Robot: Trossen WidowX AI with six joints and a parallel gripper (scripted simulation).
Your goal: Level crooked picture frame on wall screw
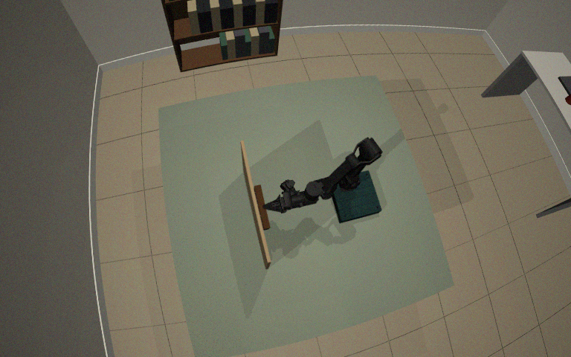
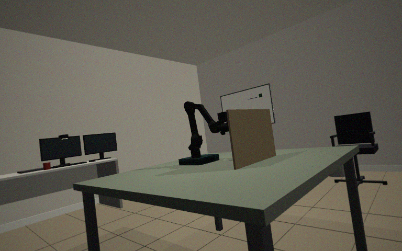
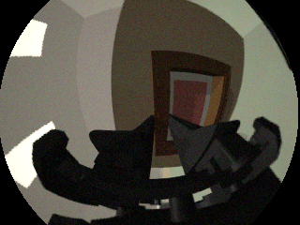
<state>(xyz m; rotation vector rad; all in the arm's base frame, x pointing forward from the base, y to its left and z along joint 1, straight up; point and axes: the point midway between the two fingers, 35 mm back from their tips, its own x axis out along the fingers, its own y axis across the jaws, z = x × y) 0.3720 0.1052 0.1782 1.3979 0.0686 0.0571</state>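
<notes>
My gripper tip is now 10 mm short of the brown picture frame, 10 mm to the left of it and 50 mm above it. From my gripper tip the other things lie so: tan wall board: 20 mm ahead, 10 mm to the right, 70 mm below.
</notes>
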